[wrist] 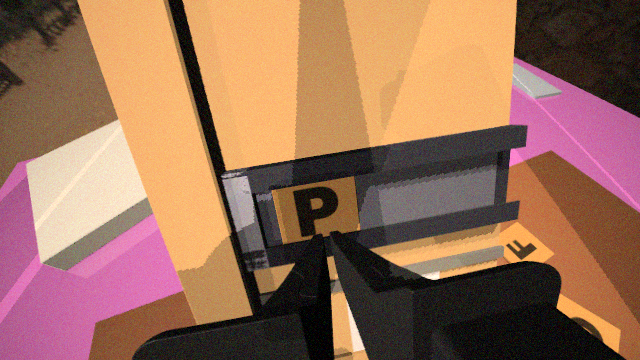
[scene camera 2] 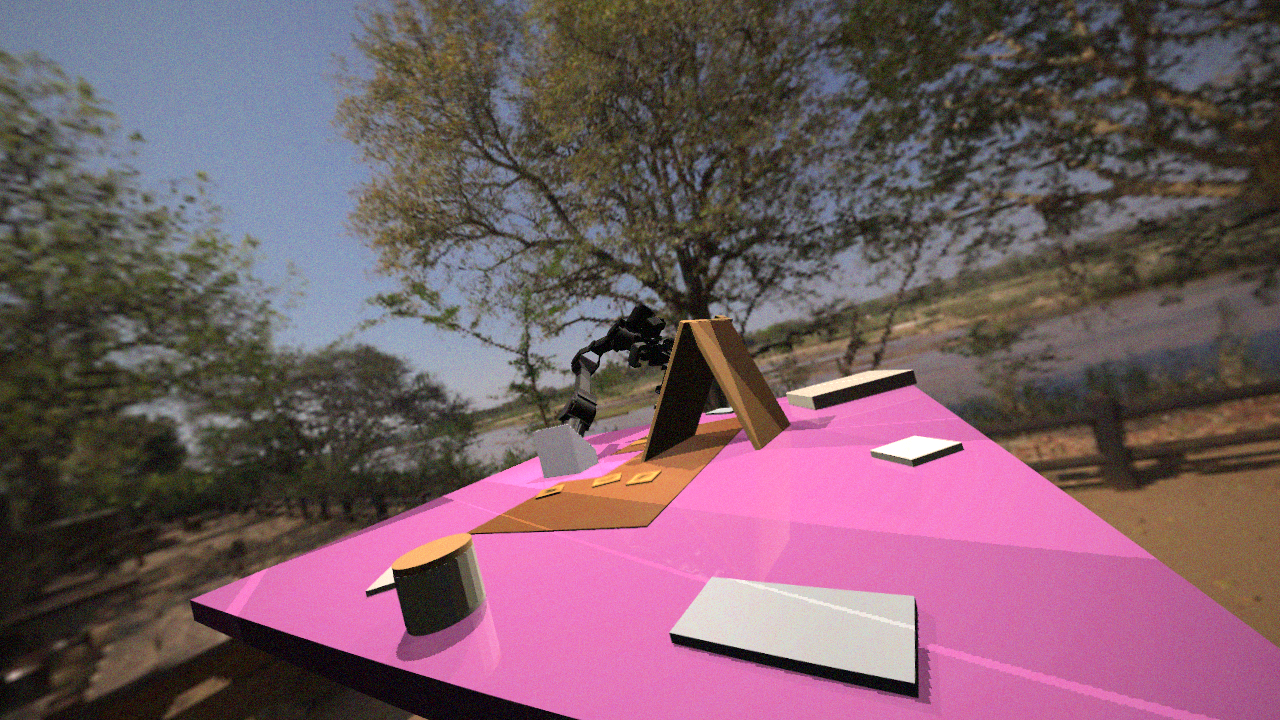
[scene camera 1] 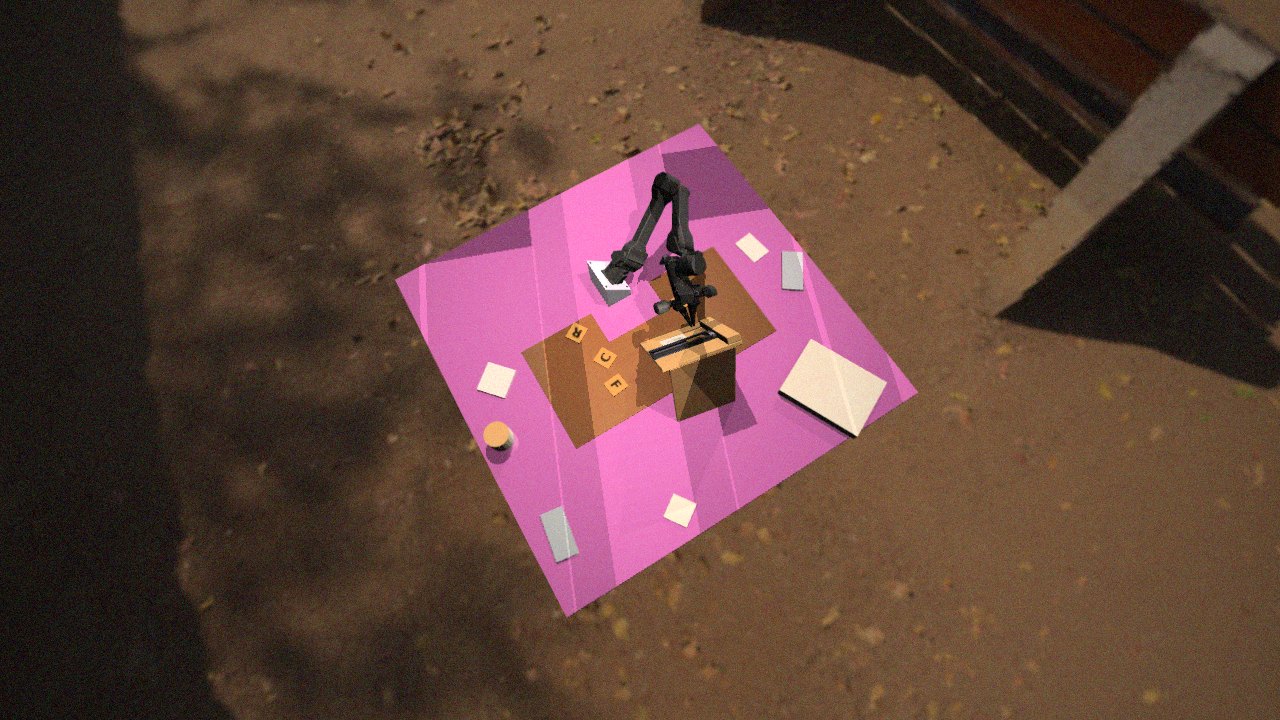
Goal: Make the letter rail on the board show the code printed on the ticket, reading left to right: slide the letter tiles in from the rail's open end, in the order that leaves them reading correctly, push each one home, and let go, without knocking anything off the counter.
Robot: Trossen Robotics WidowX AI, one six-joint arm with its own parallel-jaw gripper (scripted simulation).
Labels:
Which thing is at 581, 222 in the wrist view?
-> A brown mat.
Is my gripper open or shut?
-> Shut.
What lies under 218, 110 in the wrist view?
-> A board.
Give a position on a letter tile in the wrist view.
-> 520, 245

